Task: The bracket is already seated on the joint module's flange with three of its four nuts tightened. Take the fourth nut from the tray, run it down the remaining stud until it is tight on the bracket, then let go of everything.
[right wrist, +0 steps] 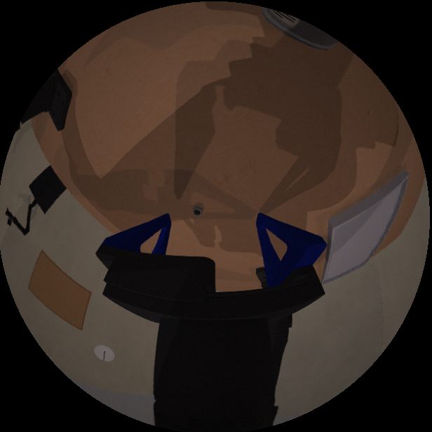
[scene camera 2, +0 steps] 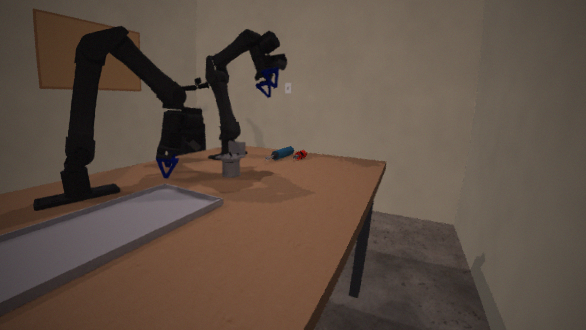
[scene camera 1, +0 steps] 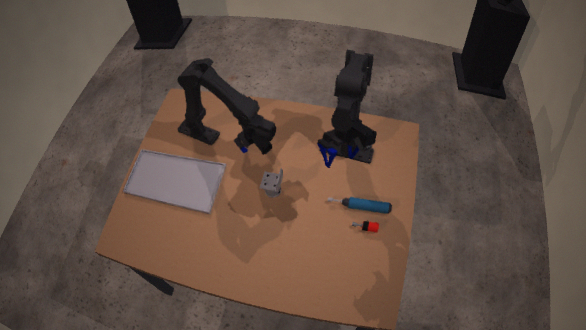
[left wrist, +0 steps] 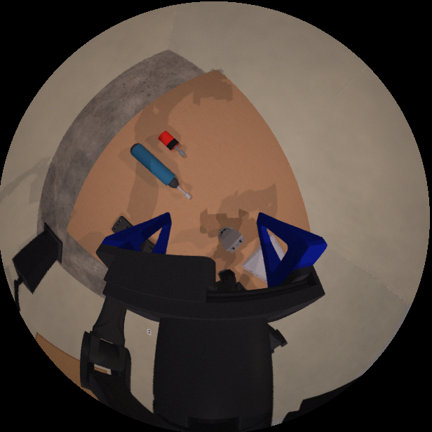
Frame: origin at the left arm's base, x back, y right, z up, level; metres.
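Seen in the pictures: left gripper, fingertip midpoint: [scene camera 2: 272, 92] [scene camera 1: 339, 162]; right gripper, fingertip midpoint: [scene camera 2: 166, 172]; right arm's base, link origin: [scene camera 2: 79, 197] [scene camera 1: 198, 132].
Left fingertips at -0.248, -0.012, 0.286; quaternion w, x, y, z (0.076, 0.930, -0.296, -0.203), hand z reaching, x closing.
Note:
Offsets run from my left fingertips to a thing's top centre, as dx, dy, dz.
A small dark nut [right wrist: 198, 211] lies on the table in the right wrist view, just beyond the fingertips and nearer the finger at the picture's left. My right gripper [right wrist: 213, 217] [scene camera 2: 167, 172] is open and empty, low above the table. The grey bracket [scene camera 1: 270, 181] [scene camera 2: 236, 148] [left wrist: 235, 243] sits on top of the joint module @[-0.005, +0.239, -0.212] [scene camera 2: 231, 169] [left wrist: 224, 233]; dark spots show on its plate, but studs and nuts are too small to tell apart. My left gripper [left wrist: 213, 216] [scene camera 1: 340, 159] [scene camera 2: 271, 90] is open and empty, high above the table.
A grey tray @[-0.088, +0.653, -0.270] [scene camera 1: 172, 182] [scene camera 2: 105, 227] [right wrist: 357, 235] lies at the left of the table in scene camera 1, with no nut visible on it. A blue-handled driver @[+0.020, -0.089, -0.245] [scene camera 1: 369, 205] [left wrist: 152, 164] and a short red-handled one @[-0.059, -0.129, -0.252] [scene camera 1: 371, 226] [left wrist: 167, 139] lie to the right of the module.

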